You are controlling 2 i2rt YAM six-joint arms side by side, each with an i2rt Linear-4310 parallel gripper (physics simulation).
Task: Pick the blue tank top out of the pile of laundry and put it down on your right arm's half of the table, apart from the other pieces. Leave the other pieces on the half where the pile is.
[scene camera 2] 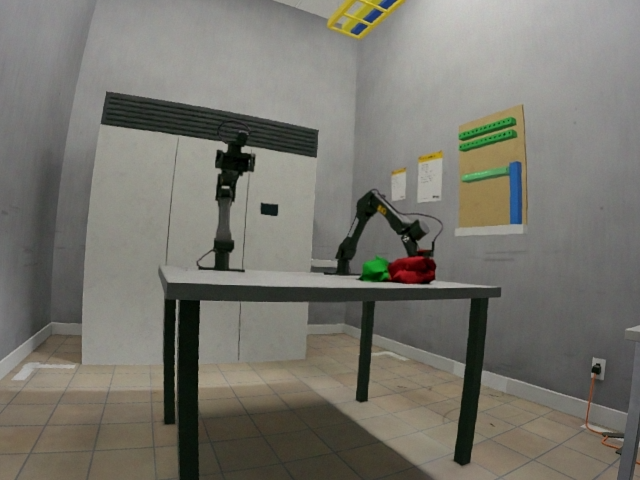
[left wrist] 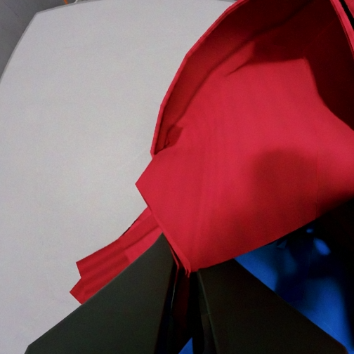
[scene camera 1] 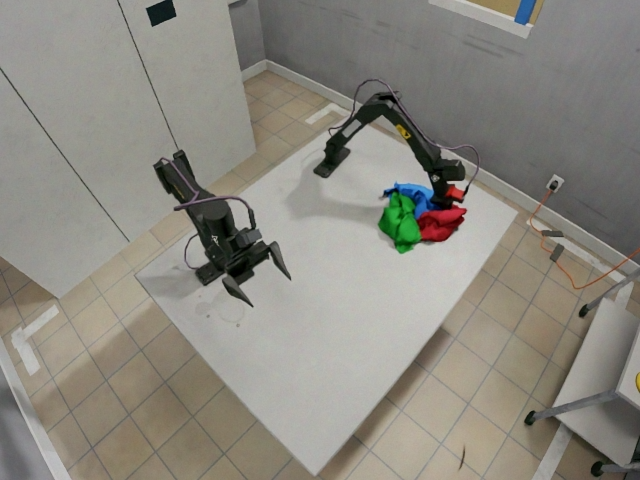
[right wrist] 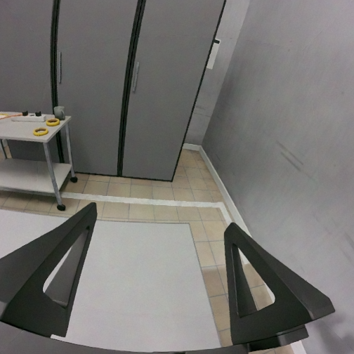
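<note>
The blue tank top [scene camera 1: 424, 205] [left wrist: 317, 305] lies crumpled in the pile, between a green piece [scene camera 1: 400, 223] [scene camera 2: 374, 270] and a red piece [scene camera 1: 443, 227] [scene camera 2: 412, 270] [left wrist: 250, 190]. It does not show in scene camera 2. My left gripper [scene camera 1: 442, 204] [left wrist: 183, 221] is down in the pile, shut with a fold of the red piece pinched at its fingertips; blue cloth shows beside and below the fingers, and whether some of it is caught too is hidden. My right gripper [scene camera 1: 271, 292] [right wrist: 165, 219] is open and empty, above the table at the left of scene camera 1.
The pile lies on the right part of the white table [scene camera 1: 330, 351] [scene camera 2: 310, 292], near its far right edge. The left arm reaches over the pile from behind. A wheeled cart [right wrist: 35, 137] stands on the floor beyond the table.
</note>
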